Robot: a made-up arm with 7 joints. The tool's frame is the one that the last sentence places.
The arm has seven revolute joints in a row. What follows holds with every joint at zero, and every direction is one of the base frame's. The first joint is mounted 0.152 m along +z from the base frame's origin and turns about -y. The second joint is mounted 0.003 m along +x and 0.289 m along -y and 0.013 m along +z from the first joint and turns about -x. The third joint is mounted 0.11 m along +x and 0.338 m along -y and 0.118 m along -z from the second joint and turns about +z. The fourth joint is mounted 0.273 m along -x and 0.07 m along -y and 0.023 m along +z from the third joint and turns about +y. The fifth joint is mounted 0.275 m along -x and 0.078 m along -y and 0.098 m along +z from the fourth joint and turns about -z. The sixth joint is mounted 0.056 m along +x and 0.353 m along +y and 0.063 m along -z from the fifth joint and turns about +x. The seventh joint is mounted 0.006 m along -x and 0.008 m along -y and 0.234 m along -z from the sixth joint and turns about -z. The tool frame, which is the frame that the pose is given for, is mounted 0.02 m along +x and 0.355 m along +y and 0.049 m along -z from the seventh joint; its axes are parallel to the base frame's.
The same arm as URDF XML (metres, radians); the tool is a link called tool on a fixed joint. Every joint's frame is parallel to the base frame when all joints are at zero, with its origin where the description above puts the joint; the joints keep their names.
<robot name="arm">
  <joint name="tool_fixed" type="fixed">
    <parent link="link7"/>
    <child link="tool"/>
    <origin xyz="0.02 0.355 -0.049"/>
  </joint>
  <joint name="joint 7" type="continuous">
    <parent link="link6"/>
    <child link="link7"/>
    <origin xyz="-0.006 -0.008 -0.234"/>
    <axis xyz="0 0 -1"/>
  </joint>
  <joint name="joint 6" type="continuous">
    <parent link="link5"/>
    <child link="link6"/>
    <origin xyz="0.056 0.353 -0.063"/>
    <axis xyz="1 0 0"/>
  </joint>
  <joint name="joint 5" type="continuous">
    <parent link="link4"/>
    <child link="link5"/>
    <origin xyz="-0.275 -0.078 0.098"/>
    <axis xyz="0 0 -1"/>
  </joint>
  <joint name="joint 4" type="continuous">
    <parent link="link3"/>
    <child link="link4"/>
    <origin xyz="-0.273 -0.07 0.023"/>
    <axis xyz="0 1 0"/>
  </joint>
  <joint name="joint 3" type="continuous">
    <parent link="link2"/>
    <child link="link3"/>
    <origin xyz="0.11 -0.338 -0.118"/>
    <axis xyz="0 0 1"/>
  </joint>
  <joint name="joint 2" type="continuous">
    <parent link="link1"/>
    <child link="link2"/>
    <origin xyz="0.003 -0.289 0.013"/>
    <axis xyz="-1 0 0"/>
  </joint>
  <joint name="joint 1" type="continuous">
    <parent link="base"/>
    <child link="link1"/>
    <origin xyz="0 0 0.152"/>
    <axis xyz="0 -1 0"/>
  </joint>
  <link name="base"/>
  <link name="link1"/>
  <link name="link2"/>
  <link name="link3"/>
  <link name="link4"/>
  <link name="link5"/>
  <link name="link6"/>
  <link name="link7"/>
  <link name="tool"/>
</robot>

